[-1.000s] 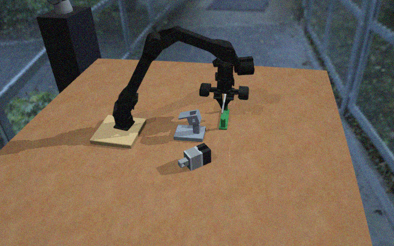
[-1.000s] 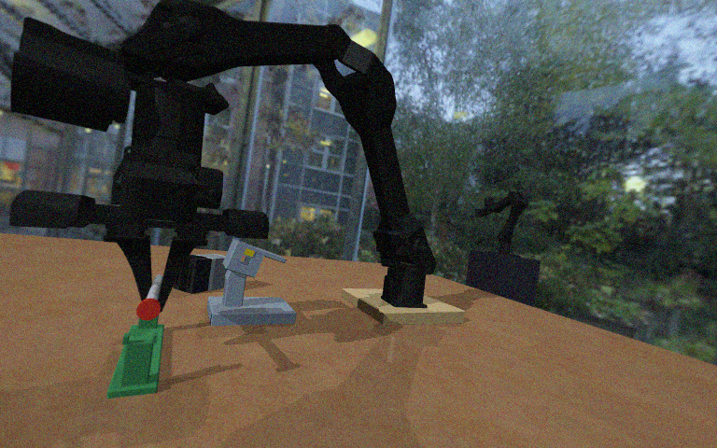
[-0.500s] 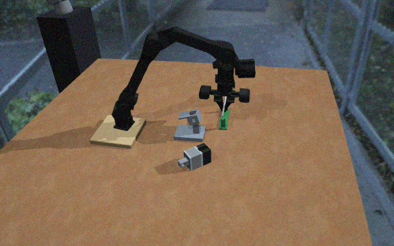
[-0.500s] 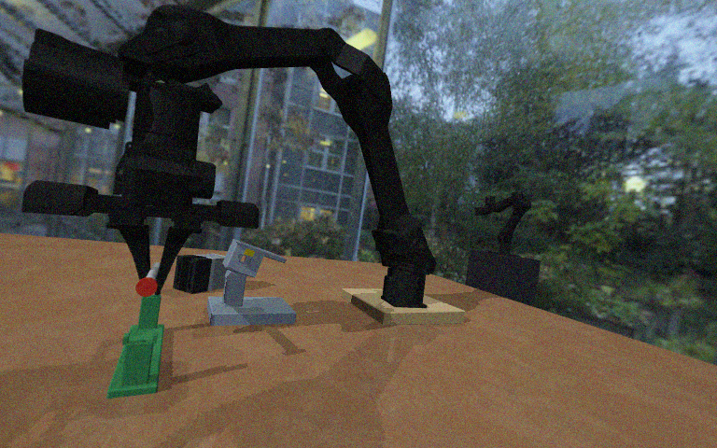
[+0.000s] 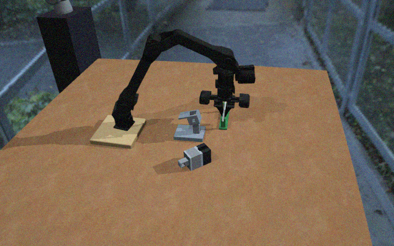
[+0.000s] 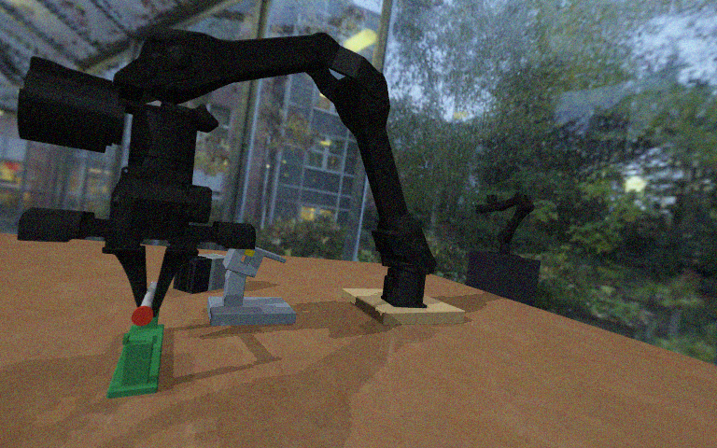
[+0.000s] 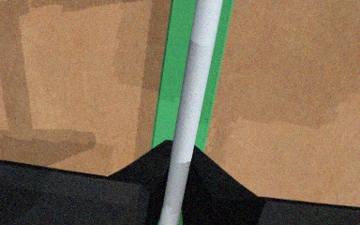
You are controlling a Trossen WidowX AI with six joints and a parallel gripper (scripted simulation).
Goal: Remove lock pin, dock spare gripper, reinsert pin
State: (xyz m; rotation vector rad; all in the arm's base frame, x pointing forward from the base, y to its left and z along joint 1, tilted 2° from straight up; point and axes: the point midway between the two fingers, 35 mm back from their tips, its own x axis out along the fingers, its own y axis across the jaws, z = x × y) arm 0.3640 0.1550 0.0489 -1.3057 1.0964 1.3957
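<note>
The green cradle is 2 cm to the left of my gripper tip and 1 cm below it. Also, from my gripper tip: socket: 11 cm to the right, 9 cm behind, 2 cm above; spare gripper: 27 cm to the right, 3 cm behind.
</note>
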